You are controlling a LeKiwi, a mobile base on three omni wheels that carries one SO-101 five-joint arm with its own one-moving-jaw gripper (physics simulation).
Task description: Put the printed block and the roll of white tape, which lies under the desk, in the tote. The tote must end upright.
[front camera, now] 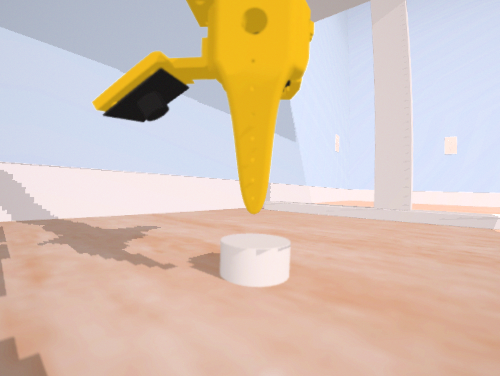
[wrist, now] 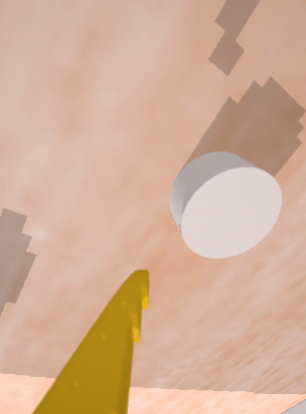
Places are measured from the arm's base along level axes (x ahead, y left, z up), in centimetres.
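Pixels of known places: hand, its tool point: (front camera: 254, 203) (wrist: 148, 283).
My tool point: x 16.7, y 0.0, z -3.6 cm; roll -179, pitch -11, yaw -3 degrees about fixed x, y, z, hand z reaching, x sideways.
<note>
For each thing: its top centre in the pictures, then the offset to it from my tool point. "pt": a spot on its surface instead.
- white tape, centre of its top: (wrist: 232, 218) (front camera: 255, 239) dx +4.4, dy -0.1, dz -2.9 cm
- white desk leg, a spot on its surface: (front camera: 391, 106) pt dx +39.9, dy -30.6, dz +21.2 cm
The roll of white tape (front camera: 255, 261) (wrist: 229, 209) lies flat on the wooden floor, a short white cylinder with its shadow to the left. My yellow gripper (front camera: 253, 204) (wrist: 142, 281) hangs over it with its fixed jaw pointing down, the tip a little above the roll's top. In the wrist view only this one notched jaw shows, so the gripper is open and empty. There the roll lies beyond the tip and to the right, apart from the jaw. The printed block and the tote are not in view.
A white desk leg (front camera: 391, 106) stands at the back right on a low foot bar (front camera: 362, 212). The desk top is overhead. A pale blue wall with a white skirting (front camera: 117, 191) runs behind. The black wrist camera (front camera: 146, 97) sticks out to the left.
</note>
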